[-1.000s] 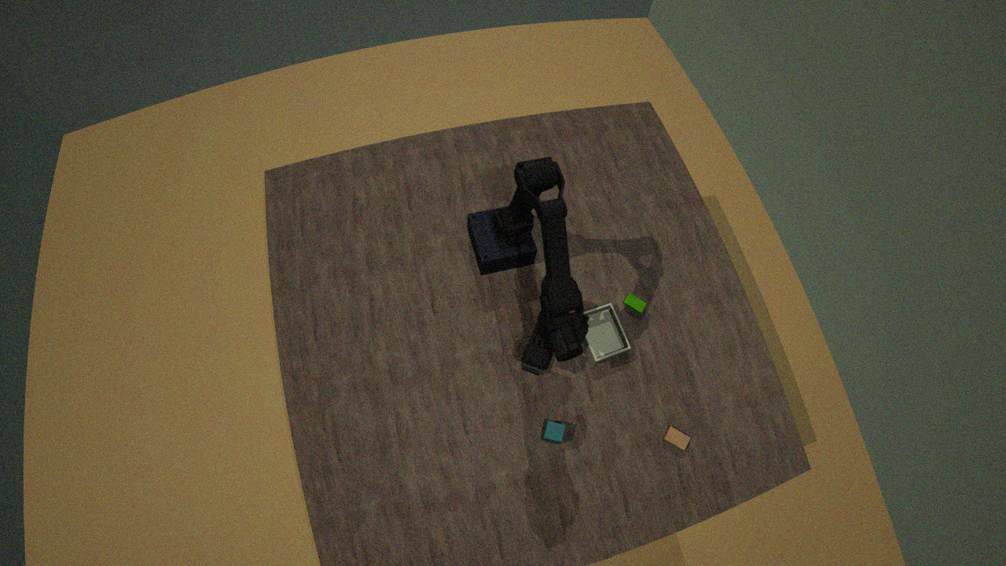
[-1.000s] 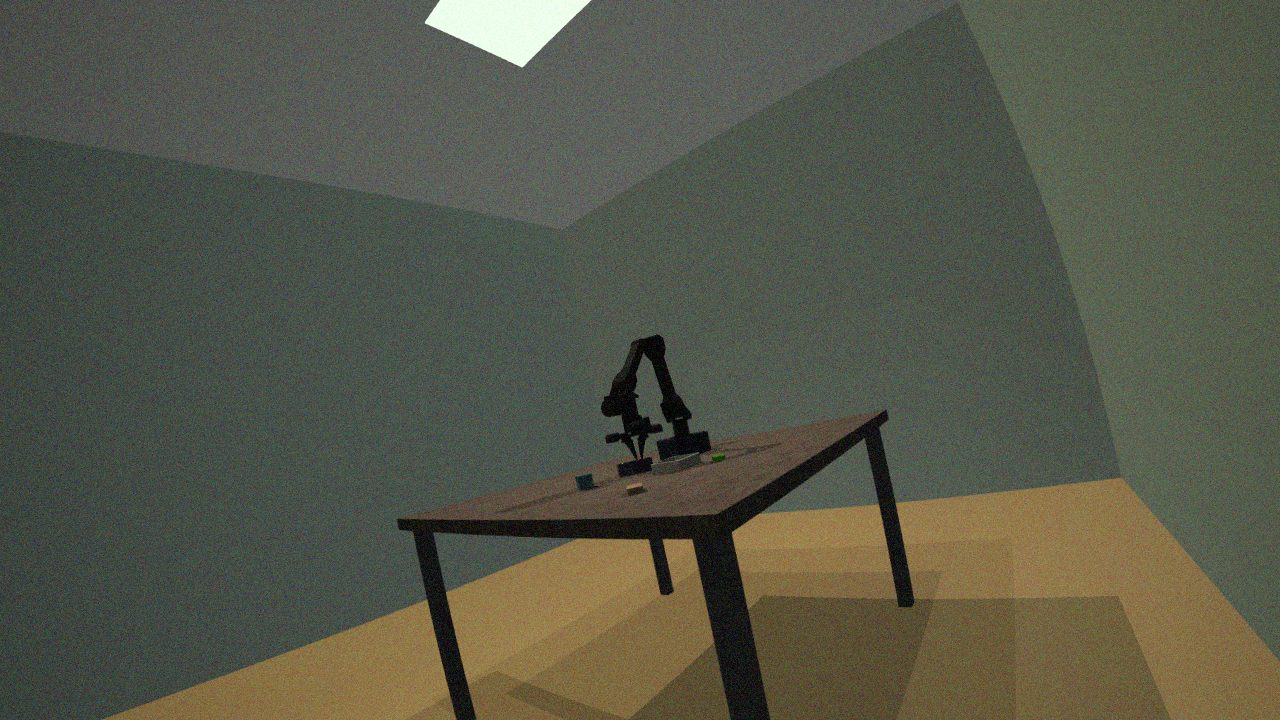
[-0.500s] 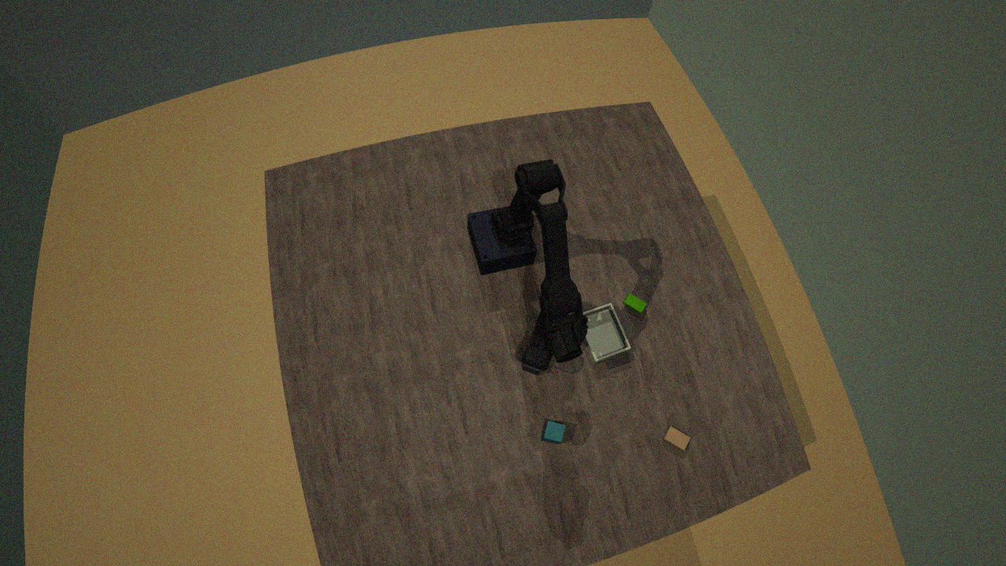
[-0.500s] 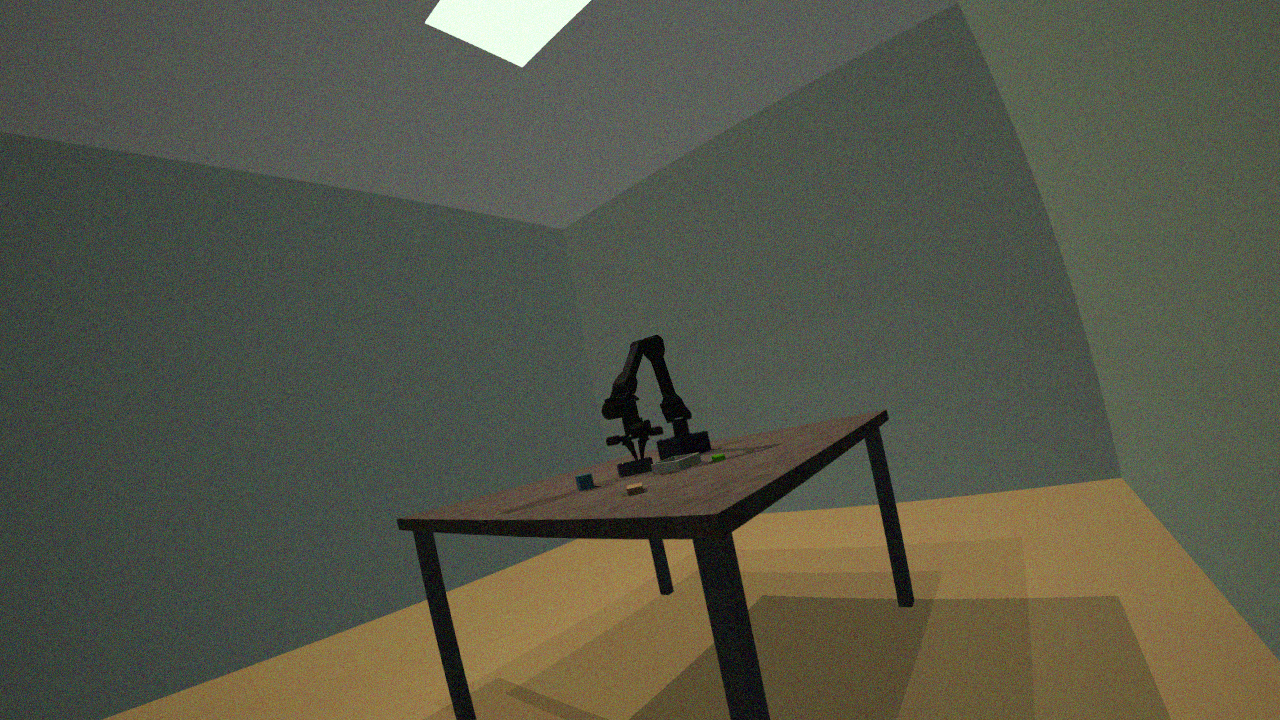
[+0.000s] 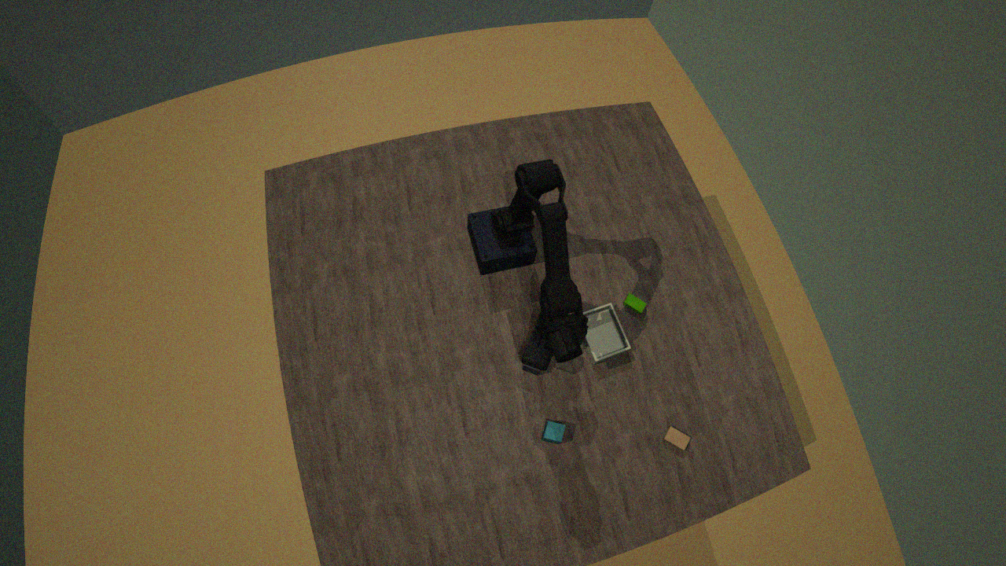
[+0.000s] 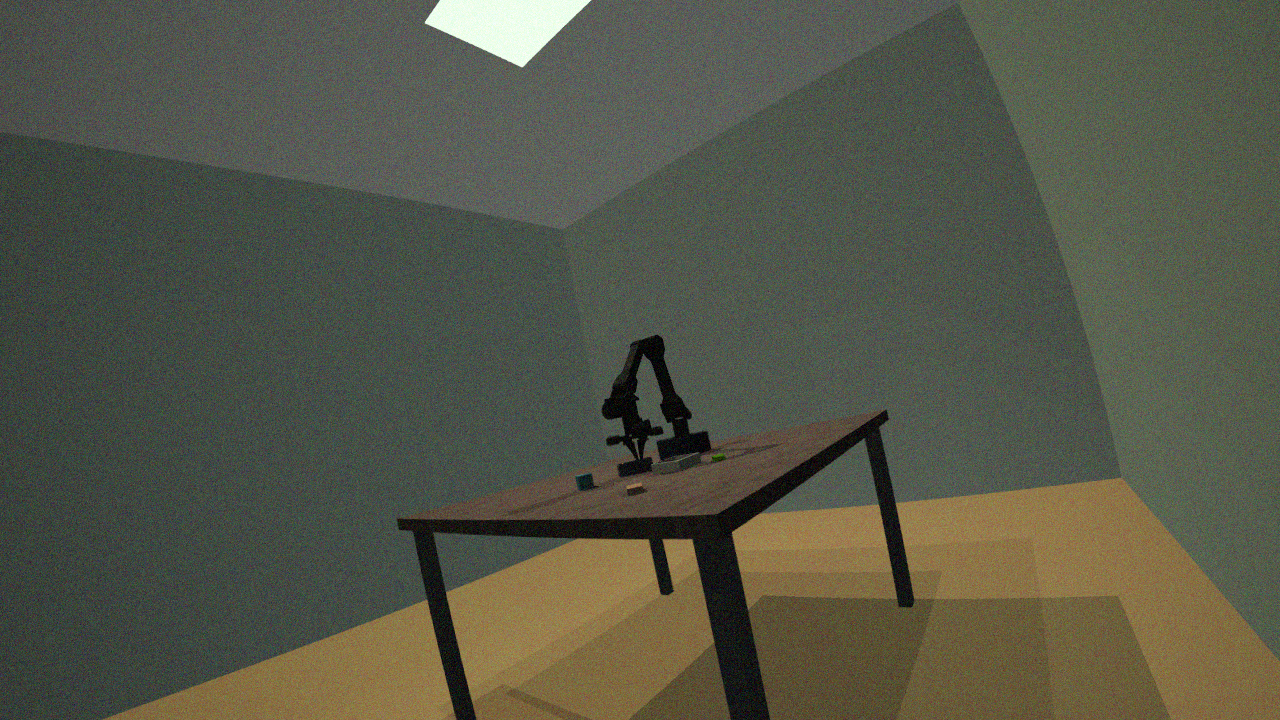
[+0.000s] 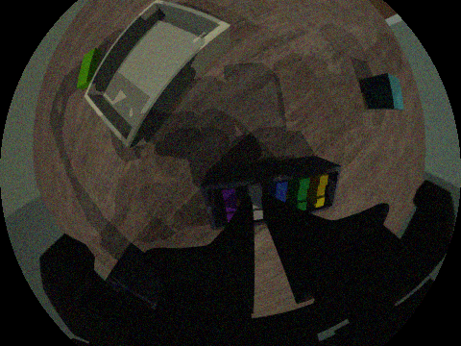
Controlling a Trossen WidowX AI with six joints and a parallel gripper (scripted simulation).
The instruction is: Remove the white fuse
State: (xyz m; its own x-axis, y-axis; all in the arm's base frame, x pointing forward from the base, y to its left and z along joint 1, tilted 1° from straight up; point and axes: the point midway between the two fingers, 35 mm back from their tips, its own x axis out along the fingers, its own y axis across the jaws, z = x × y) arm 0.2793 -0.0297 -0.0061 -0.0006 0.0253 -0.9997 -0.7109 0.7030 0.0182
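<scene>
Right now the purple fuse is 1 cm behind my gripper tip, 1 cm to the left of it and 1 cm below it. Also, from my gripper tip: green fuse 3 cm ahead, 3 cm to the right, 1 cm below; white fuse 1 cm below; blue fuse 1 cm ahead, 1 cm to the right, 1 cm below.
</scene>
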